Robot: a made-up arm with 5 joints. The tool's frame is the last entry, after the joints. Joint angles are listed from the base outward. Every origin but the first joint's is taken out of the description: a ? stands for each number. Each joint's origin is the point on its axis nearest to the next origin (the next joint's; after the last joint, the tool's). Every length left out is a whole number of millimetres.
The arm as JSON. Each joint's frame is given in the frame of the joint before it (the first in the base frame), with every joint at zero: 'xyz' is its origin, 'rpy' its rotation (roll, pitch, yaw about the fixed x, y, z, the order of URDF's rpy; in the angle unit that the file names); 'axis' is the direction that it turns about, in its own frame. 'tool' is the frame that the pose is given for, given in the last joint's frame.
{
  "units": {
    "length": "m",
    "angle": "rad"
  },
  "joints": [
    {
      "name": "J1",
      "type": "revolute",
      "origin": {
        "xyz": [
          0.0,
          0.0,
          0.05
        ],
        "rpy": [
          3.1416,
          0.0,
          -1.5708
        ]
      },
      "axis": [
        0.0,
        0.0,
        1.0
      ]
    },
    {
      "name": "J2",
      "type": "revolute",
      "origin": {
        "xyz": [
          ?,
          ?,
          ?
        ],
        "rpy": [
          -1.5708,
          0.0,
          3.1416
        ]
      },
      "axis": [
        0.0,
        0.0,
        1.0
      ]
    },
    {
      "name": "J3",
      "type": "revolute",
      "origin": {
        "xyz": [
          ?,
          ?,
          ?
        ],
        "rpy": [
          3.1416,
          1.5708,
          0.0
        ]
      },
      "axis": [
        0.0,
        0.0,
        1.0
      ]
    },
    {
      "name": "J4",
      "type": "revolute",
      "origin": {
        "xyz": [
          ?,
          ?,
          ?
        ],
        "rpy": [
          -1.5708,
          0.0,
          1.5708
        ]
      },
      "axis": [
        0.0,
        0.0,
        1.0
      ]
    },
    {
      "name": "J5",
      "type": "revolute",
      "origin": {
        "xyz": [
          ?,
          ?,
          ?
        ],
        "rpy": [
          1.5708,
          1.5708,
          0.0
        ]
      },
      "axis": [
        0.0,
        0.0,
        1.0
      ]
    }
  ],
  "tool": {
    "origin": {
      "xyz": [
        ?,
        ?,
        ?
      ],
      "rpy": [
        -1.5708,
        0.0,
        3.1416
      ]
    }
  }
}
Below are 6 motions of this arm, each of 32 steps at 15 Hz.
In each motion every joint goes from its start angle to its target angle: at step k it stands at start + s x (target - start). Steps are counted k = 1, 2, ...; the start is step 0. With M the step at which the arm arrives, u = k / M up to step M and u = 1 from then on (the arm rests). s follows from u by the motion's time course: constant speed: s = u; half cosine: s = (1 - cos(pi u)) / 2; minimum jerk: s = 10 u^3 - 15 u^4 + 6 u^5.
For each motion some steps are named. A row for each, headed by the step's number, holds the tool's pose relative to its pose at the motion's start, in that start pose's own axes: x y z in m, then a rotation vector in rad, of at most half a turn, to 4 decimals.
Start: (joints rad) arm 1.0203 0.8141 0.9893 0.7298 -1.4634
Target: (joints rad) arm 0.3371 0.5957 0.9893 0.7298 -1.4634
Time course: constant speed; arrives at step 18
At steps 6, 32:
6: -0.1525 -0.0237 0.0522 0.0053 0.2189 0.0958
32: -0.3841 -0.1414 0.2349 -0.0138 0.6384 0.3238

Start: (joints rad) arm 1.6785 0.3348 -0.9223 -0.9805 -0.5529
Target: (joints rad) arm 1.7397 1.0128 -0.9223 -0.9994 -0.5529
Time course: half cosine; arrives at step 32
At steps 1, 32:
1: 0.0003 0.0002 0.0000 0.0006 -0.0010 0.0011
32: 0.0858 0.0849 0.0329 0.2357 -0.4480 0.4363

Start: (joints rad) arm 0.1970 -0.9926 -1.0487 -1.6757 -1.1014
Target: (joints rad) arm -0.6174 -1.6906 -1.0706 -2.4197 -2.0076
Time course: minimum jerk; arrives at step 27
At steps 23, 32:
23: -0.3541 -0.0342 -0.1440 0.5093 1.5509 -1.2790
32: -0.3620 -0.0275 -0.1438 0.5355 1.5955 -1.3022

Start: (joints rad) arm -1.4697 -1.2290 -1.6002 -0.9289 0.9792
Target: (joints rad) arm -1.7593 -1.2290 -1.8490 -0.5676 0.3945
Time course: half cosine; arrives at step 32
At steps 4, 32:
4: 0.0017 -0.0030 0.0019 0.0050 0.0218 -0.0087
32: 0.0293 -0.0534 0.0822 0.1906 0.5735 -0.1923

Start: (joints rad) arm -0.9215 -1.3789 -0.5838 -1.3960 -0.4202
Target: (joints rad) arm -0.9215 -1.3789 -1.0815 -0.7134 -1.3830
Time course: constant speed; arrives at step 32
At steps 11, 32:
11: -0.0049 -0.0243 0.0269 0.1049 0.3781 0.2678
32: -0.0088 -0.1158 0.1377 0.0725 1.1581 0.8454

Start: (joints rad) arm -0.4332 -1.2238 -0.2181 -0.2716 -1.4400
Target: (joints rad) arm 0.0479 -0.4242 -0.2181 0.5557 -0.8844
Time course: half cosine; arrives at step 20
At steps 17, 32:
17: -0.2083 0.0837 0.0667 0.7756 -0.0565 1.3598
32: -0.2194 0.0797 0.0754 0.8585 -0.0541 1.4159

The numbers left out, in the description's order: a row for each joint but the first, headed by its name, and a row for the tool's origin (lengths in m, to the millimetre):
J2: 0.06 -0.06 0.0
J3: -0.12 -0.4 0.0
J4: 0.36 -0.39 0.0
J5: 0.02 0.09 0.0
tool: -0.09 0.09 0.0

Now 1 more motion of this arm.
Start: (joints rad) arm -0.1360 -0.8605 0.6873 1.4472 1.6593
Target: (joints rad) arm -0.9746 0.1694 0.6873 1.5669 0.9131
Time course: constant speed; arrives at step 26
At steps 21, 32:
21: -0.1268 -0.2960 -0.0656 0.5342 0.4902 -1.0360
32: -0.1518 -0.3187 -0.0858 0.6928 0.6182 -1.2732

